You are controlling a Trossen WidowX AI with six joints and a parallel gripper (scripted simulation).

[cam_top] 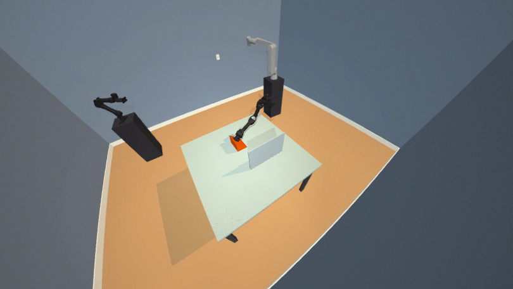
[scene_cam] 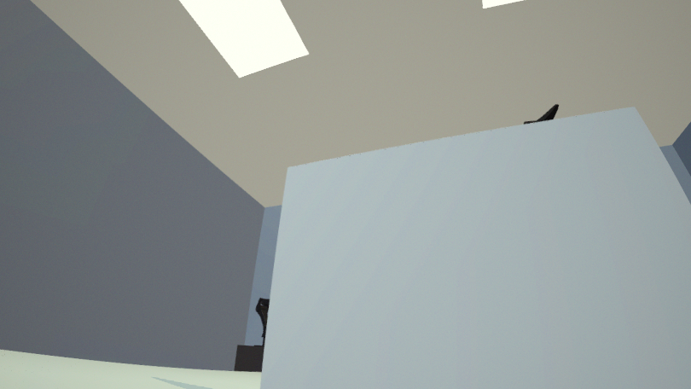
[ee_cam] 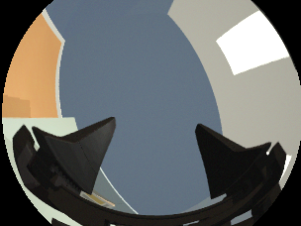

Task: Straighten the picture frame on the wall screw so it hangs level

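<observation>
The picture frame lies 370 mm below my gripper tip, 290 mm to the right of it and 270 mm ahead of it. Also, from my gripper tip: wall panel (390 mm below, 280 mm to the right, 280 mm ahead).
</observation>
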